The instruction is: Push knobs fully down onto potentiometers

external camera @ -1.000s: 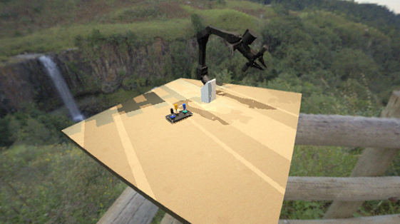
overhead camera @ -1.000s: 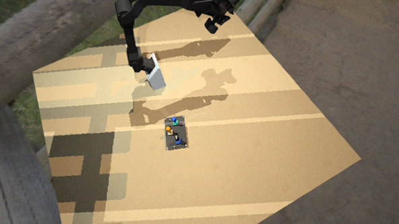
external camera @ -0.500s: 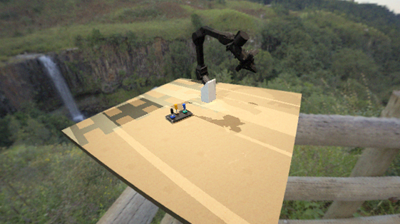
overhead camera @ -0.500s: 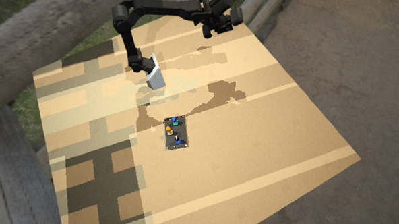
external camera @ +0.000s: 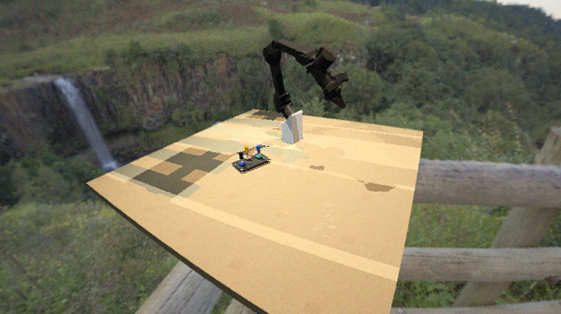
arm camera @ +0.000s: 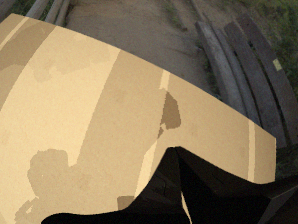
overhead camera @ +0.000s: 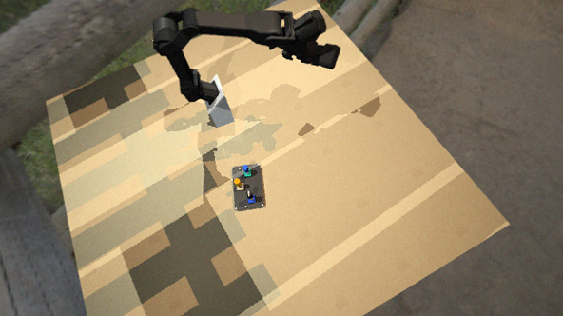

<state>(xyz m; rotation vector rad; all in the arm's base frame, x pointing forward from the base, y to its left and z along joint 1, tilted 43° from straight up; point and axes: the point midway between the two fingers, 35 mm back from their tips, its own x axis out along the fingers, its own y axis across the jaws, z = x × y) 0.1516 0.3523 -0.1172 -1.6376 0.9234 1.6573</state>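
Right now my gripper tip is 350 mm to the left of the blue knob, 200 mm above it and 150 mm short of it. Round my gripper tip: blue-green knob: 350 mm to the right, 220 mm below, 150 mm ahead; then blue potentiometer: 370 mm to the right, 240 mm ahead, 210 mm below.
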